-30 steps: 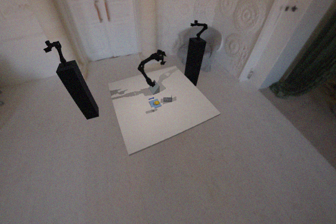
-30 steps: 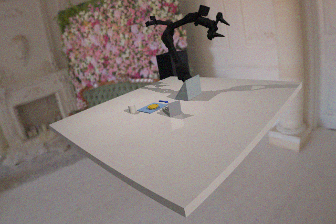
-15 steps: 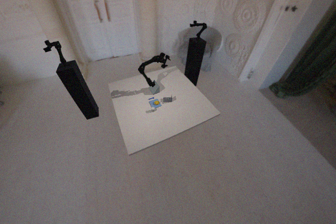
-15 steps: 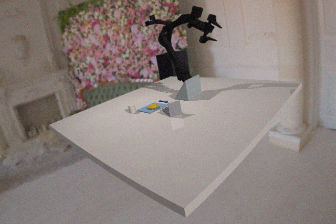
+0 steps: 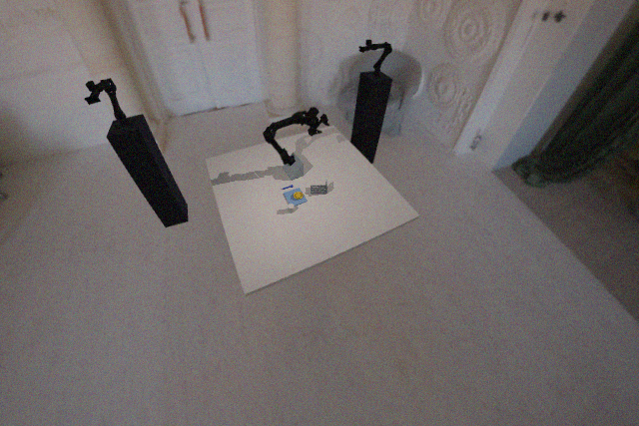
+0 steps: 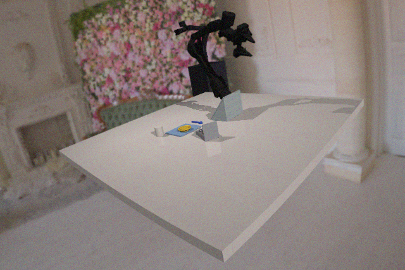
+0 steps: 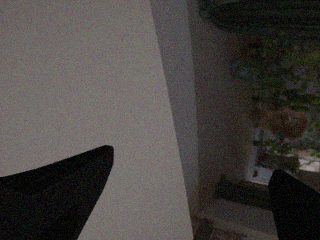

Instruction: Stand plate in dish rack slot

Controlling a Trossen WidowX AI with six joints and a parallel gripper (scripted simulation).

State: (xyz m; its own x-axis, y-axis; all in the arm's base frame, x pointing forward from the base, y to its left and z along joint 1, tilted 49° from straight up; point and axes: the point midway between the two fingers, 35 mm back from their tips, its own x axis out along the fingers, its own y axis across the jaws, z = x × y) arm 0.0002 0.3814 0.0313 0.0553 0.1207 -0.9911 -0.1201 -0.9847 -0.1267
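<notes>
My gripper tip is 35 cm above the yellow plate, 31 cm to the left of it and 26 cm short of it. From my gripper tip the other things lie so: blue spoon (36 cm below, 35 cm to the right, 14 cm ahead); grey dish rack (35 cm below, 25 cm ahead, 15 cm to the right); flat blue sheet (37 cm below, 34 cm to the right, 26 cm ahead).
</notes>
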